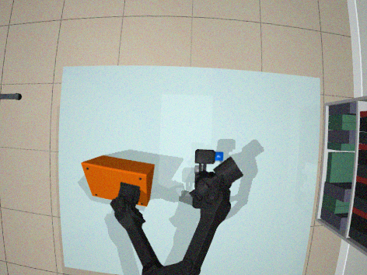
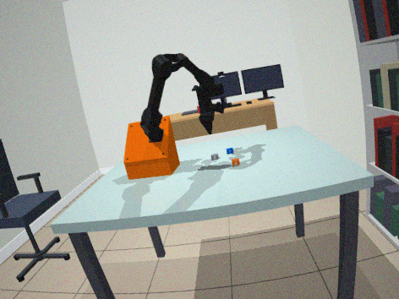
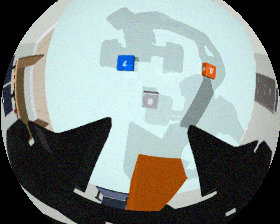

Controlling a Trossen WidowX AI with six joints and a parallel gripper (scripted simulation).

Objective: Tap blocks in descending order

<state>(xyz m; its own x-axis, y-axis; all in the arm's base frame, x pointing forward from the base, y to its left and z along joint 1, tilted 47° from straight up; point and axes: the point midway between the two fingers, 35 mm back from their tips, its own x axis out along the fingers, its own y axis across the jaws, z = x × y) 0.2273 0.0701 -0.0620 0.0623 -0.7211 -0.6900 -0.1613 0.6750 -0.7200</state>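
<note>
Right now my gripper tip is 120 mm above the blue block, 60 mm to the right of it and 60 mm short of it. Round my gripper tip: grey block (120 mm below); orange block (120 mm to the right, 120 mm below, 110 mm ahead).
</note>
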